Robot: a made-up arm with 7 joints. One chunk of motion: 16 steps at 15 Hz.
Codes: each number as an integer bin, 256 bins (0 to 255) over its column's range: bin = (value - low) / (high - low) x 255, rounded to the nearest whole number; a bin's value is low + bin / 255 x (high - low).
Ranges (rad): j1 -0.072..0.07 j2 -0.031..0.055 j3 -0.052..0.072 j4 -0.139..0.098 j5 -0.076..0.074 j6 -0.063..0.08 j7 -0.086..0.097
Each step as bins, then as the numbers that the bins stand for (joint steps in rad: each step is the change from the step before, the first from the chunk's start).
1 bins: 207 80 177 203 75 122 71
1 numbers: 0.04327 -0.00402 0.03407 0.04967 -0.03188 0.00542 -0.03505
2 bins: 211 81 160 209 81 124 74
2 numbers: 0.04550 -0.00368 0.02580 0.05525 -0.02835 0.00654 -0.03289
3 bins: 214 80 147 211 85 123 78
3 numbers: 0.04717 -0.00402 0.01948 0.05711 -0.02600 0.00598 -0.03002
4 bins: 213 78 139 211 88 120 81
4 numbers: 0.04661 -0.00469 0.01559 0.05711 -0.02424 0.00429 -0.02787
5 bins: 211 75 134 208 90 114 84
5 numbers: 0.04550 -0.00571 0.01316 0.05432 -0.02306 0.00093 -0.02572
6 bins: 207 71 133 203 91 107 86
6 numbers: 0.04327 -0.00705 0.01267 0.04967 -0.02247 -0.00300 -0.02428
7 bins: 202 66 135 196 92 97 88
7 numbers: 0.04049 -0.00874 0.01365 0.04316 -0.02188 -0.00860 -0.02285
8 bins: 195 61 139 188 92 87 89
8 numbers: 0.03659 -0.01043 0.01559 0.03573 -0.02188 -0.01421 -0.02213
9 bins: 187 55 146 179 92 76 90
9 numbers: 0.03213 -0.01245 0.01900 0.02736 -0.02188 -0.02038 -0.02141
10 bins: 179 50 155 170 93 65 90
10 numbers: 0.02768 -0.01414 0.02337 0.01900 -0.02129 -0.02655 -0.02141
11 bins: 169 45 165 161 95 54 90
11 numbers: 0.02211 -0.01582 0.02824 0.01064 -0.02012 -0.03272 -0.02141
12 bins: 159 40 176 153 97 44 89
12 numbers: 0.01654 -0.01751 0.03358 0.00320 -0.01894 -0.03833 -0.02213
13 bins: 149 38 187 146 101 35 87
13 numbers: 0.01097 -0.01818 0.03893 -0.00331 -0.01659 -0.04337 -0.02356
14 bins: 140 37 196 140 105 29 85
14 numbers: 0.00596 -0.01852 0.04331 -0.00888 -0.01424 -0.04674 -0.02500
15 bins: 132 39 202 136 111 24 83
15 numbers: 0.00151 -0.01785 0.04623 -0.01260 -0.01071 -0.04954 -0.02644
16 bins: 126 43 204 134 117 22 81
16 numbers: -0.00184 -0.01650 0.04720 -0.01446 -0.00718 -0.05066 -0.02787
